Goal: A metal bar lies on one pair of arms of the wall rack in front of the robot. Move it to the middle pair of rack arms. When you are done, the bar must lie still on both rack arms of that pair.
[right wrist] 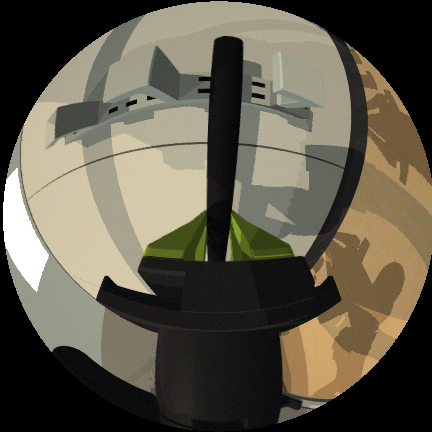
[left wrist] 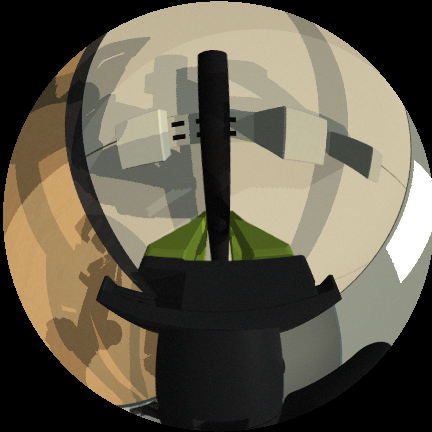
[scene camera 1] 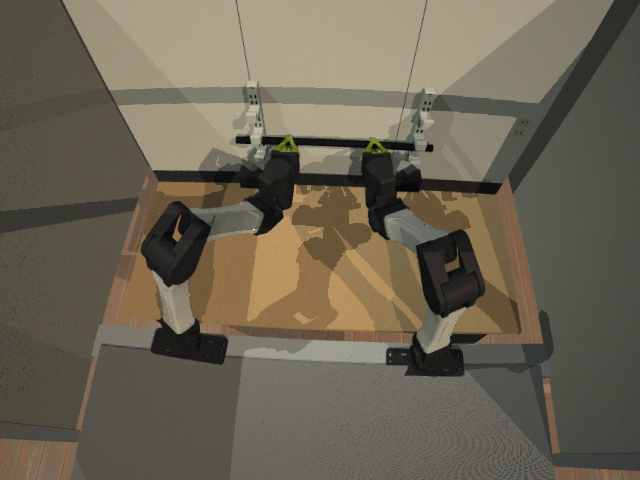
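The black metal bar (scene camera 1: 330,141) (left wrist: 213,90) (right wrist: 226,100) is off the rack arms. In both wrist views it passes between the lowest arms (left wrist: 143,140) (right wrist: 299,82) and the middle arms (left wrist: 306,135) (right wrist: 135,75), apart from both. It looks about level in scene camera 1, where the middle arms (scene camera 1: 256,136) (scene camera 1: 420,142) hide small parts of it. My left gripper (scene camera 1: 287,140) (left wrist: 217,216) is shut on the bar inside the left rack upright. My right gripper (scene camera 1: 375,142) (right wrist: 218,215) is shut on it inside the right upright.
The top rack arms (scene camera 1: 252,112) (scene camera 1: 425,121) (left wrist: 369,161) (right wrist: 77,120) stand above the middle ones. The beige wall (scene camera 1: 330,62) is close behind the bar. A wooden board (scene camera 1: 279,289) lies below, with grey side walls (scene camera 1: 46,155) (scene camera 1: 584,222) beyond it.
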